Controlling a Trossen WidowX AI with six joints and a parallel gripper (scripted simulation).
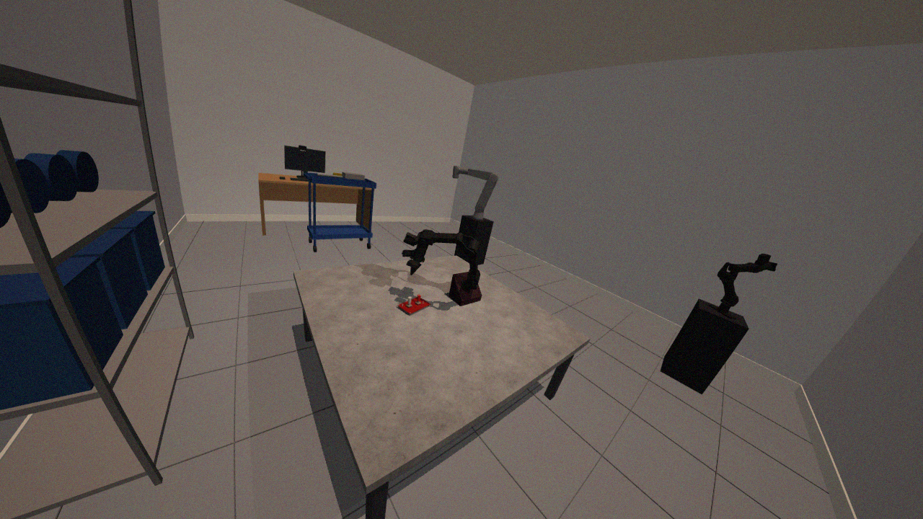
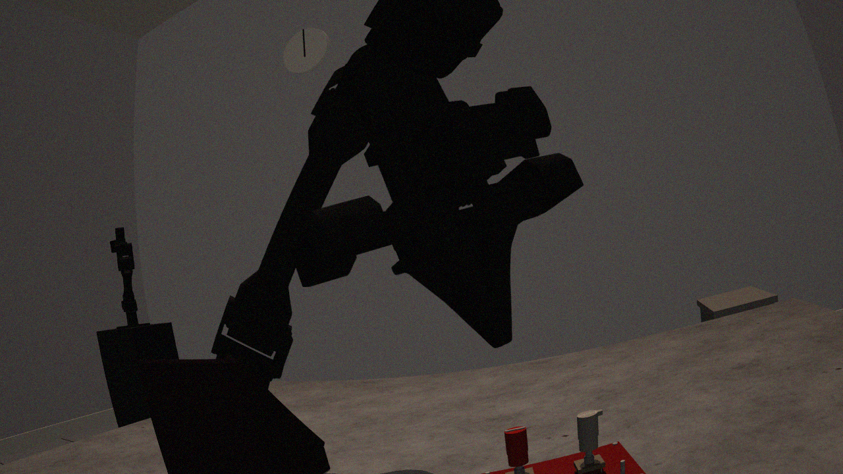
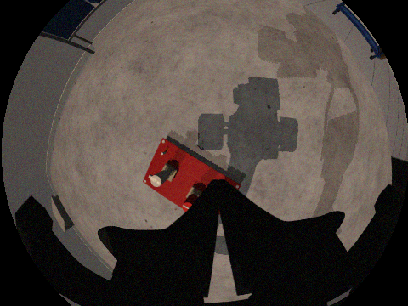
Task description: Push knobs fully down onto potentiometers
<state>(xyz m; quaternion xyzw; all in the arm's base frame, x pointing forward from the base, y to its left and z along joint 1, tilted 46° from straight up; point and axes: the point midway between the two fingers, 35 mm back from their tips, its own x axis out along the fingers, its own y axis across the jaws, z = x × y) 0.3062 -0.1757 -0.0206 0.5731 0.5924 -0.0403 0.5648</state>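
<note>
Now: the red knob 100 mm below my gripper tip, 80 mm to the left of it and 10 mm behind it. From my gripper tip the other things lie so: grey knob: 100 mm below, 90 mm to the left, 50 mm ahead.
</note>
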